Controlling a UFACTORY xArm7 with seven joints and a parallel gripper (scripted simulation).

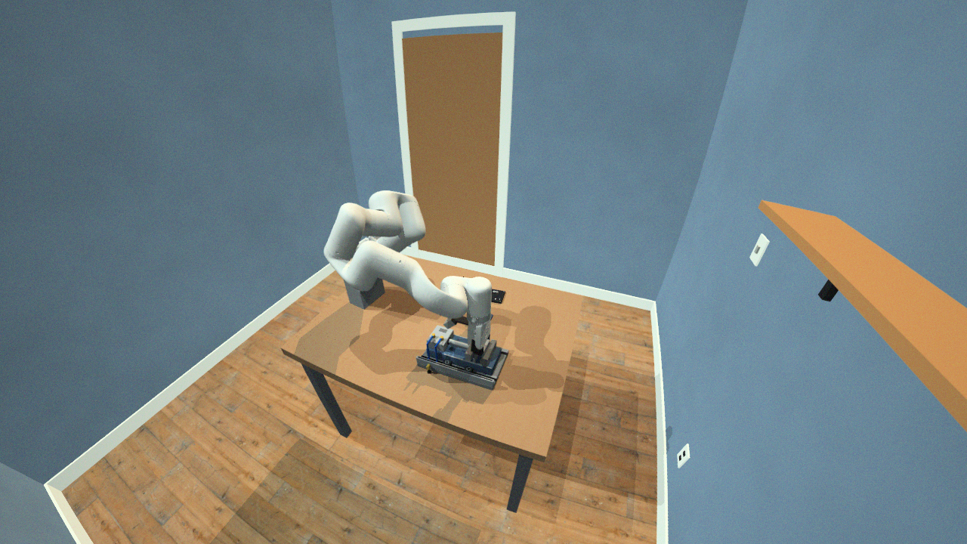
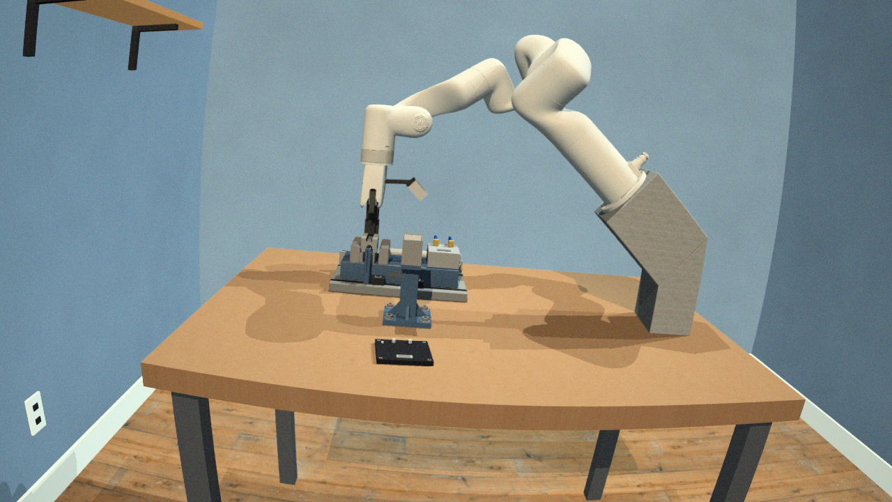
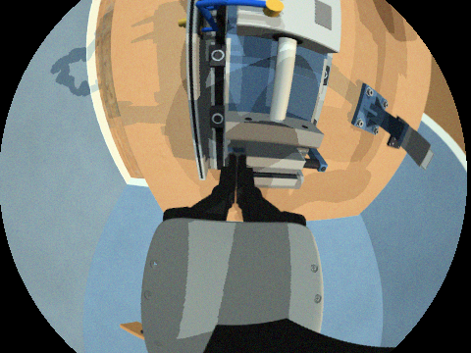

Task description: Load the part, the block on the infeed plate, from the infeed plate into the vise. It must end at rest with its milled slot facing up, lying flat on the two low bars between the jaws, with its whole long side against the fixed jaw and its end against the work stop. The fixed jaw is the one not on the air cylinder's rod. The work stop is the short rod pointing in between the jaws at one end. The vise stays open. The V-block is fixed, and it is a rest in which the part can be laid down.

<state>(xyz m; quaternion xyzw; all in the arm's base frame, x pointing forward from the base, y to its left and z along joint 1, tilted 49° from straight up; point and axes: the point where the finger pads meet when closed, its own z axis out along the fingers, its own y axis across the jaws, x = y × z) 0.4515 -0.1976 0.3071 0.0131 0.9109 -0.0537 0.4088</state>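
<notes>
Right now my hand is 4 cm to the right of the grey block and 2 cm above it. Also, from my hand: fixed jaw: 3 cm ahead, 4 cm to the left, 4 cm below; then moving jaw: 3 cm behind, 4 cm to the left, 4 cm below; then work stop: 1 cm ahead, 8 cm to the left, 3 cm below.
</notes>
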